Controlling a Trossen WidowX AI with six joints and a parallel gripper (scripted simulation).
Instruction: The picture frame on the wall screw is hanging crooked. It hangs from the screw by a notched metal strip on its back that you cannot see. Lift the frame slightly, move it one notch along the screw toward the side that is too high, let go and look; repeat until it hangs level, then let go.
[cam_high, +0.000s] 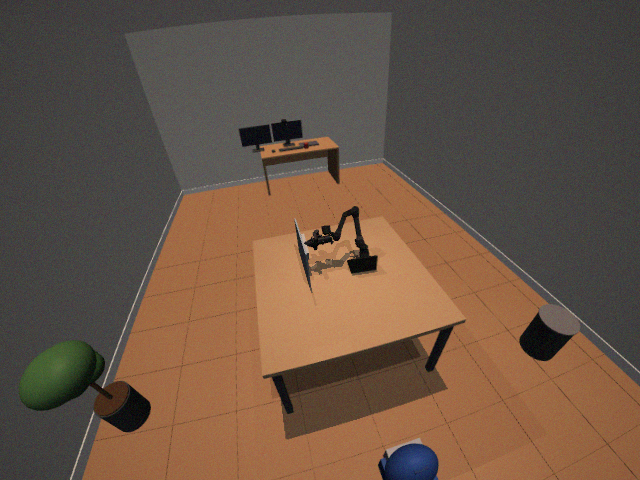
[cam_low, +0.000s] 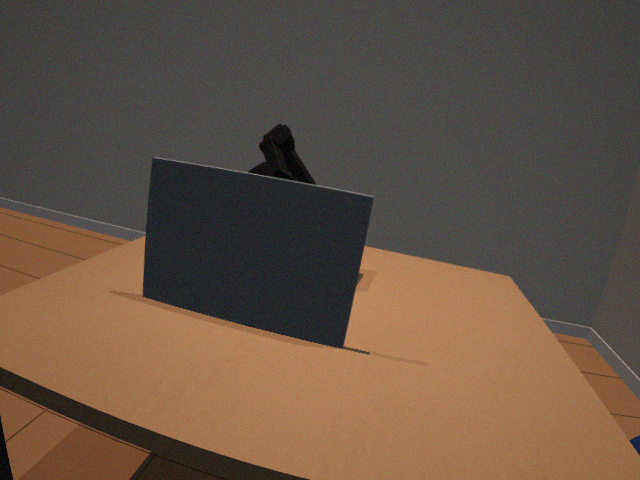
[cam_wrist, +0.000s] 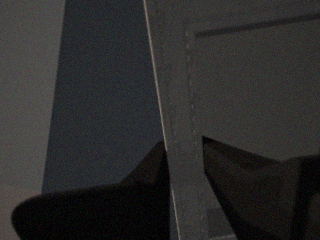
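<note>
Right now the picture frame is 2 cm to the right of my gripper tip and 5 cm below it. Also, from my gripper tip: blue-grey wall panel (1 cm ahead, 7 cm below).
</note>
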